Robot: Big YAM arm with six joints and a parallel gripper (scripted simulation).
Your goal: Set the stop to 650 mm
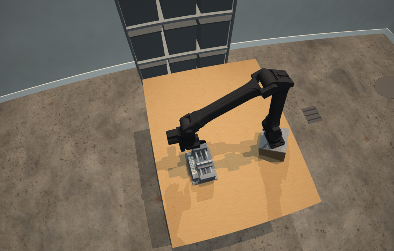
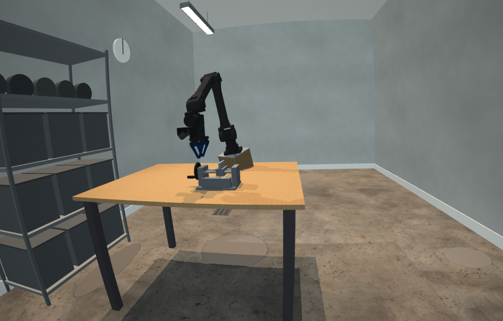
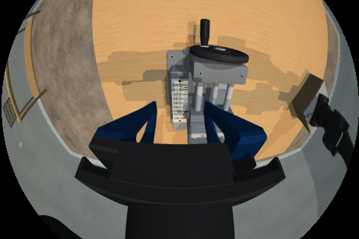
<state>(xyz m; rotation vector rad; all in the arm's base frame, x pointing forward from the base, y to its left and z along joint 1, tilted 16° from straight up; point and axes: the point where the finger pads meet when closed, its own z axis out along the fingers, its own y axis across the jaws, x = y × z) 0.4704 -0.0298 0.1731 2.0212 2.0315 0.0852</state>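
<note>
Right now my hand is 11 cm above the black handwheel, 6 cm to the left of it and 5 cm past it. From my hand the other things lie so: grey stop fixture: 9 cm to the left, 7 cm below, 5 cm behind; handwheel handle: 12 cm below, 7 cm to the right, 4 cm behind.
</note>
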